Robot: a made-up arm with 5 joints.
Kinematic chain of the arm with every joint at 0, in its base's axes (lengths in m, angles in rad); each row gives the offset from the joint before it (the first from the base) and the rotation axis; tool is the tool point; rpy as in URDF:
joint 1: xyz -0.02 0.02 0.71 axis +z
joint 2: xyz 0 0.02 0.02 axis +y
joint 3: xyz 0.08 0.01 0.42 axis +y
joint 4: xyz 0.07 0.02 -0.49 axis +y
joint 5: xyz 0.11 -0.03 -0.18 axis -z
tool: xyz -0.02 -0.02 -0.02 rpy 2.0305 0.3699 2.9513
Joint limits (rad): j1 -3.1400..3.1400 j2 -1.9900..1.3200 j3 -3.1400..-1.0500 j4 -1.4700..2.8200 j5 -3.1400..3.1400
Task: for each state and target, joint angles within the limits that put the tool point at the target. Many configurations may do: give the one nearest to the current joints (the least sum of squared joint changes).
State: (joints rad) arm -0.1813 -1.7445 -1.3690 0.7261 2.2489
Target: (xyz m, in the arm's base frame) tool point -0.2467 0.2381 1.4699
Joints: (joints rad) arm -0.6125 -1.6660 -1.2954 0.7476 2.2512
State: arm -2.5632 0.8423 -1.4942 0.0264 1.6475
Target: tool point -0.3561 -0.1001 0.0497
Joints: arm -2.9127 1.3114 -1.0500 0.2230 1.6071
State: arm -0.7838 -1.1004 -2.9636 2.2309 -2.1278
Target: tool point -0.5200 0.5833 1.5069
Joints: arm -0.8258 -1.0179 -3.0334 1.4804 -2.1565
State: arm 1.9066 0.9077 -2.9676 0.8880 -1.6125
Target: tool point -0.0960 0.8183 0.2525
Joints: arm 1.6661 1.2677 -2.0721 1.4823 -1.5561
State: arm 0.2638 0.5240 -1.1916 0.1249 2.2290
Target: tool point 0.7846 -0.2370 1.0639
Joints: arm -0.3661 0.1264 -1.3605 0.0497 2.2287
